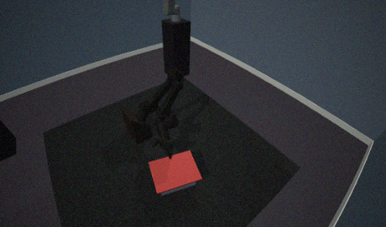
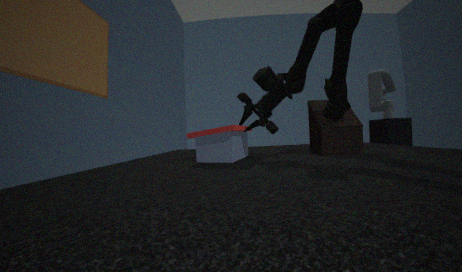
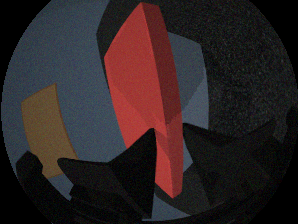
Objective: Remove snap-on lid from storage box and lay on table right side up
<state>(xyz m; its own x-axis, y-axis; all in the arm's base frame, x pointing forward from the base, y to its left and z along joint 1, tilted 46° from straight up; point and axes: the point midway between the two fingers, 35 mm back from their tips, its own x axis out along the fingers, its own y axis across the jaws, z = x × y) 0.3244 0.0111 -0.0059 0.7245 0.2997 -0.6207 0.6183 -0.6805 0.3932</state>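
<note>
My gripper tip is now 7 cm short of the red lid and 2 cm to the left of it. The rest, counted from my gripper tip: storage box 7 cm ahead, 2 cm to the right, 6 cm below.
</note>
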